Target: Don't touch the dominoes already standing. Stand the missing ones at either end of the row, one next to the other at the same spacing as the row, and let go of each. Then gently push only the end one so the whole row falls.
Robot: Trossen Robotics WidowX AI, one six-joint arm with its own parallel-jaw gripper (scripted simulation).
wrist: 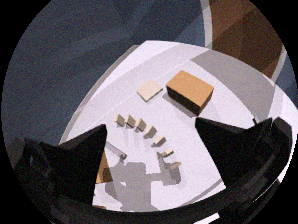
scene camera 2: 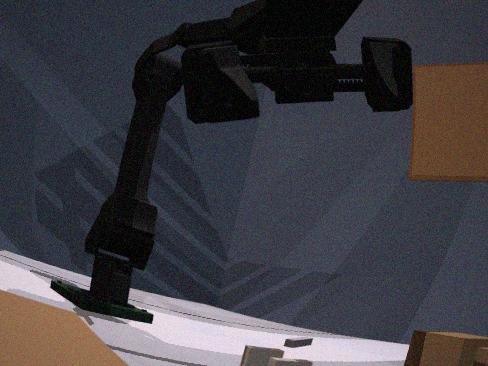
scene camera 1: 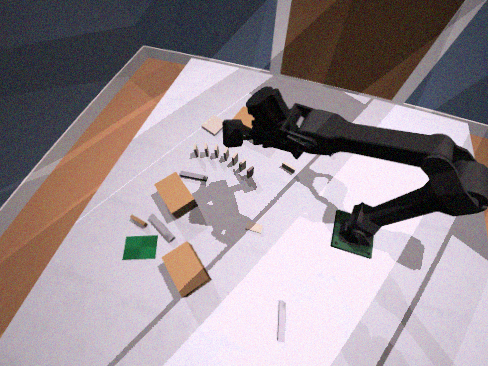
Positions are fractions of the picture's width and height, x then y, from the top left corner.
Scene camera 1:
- my gripper: 0.50,0.35
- green patch: 0.28,0.68
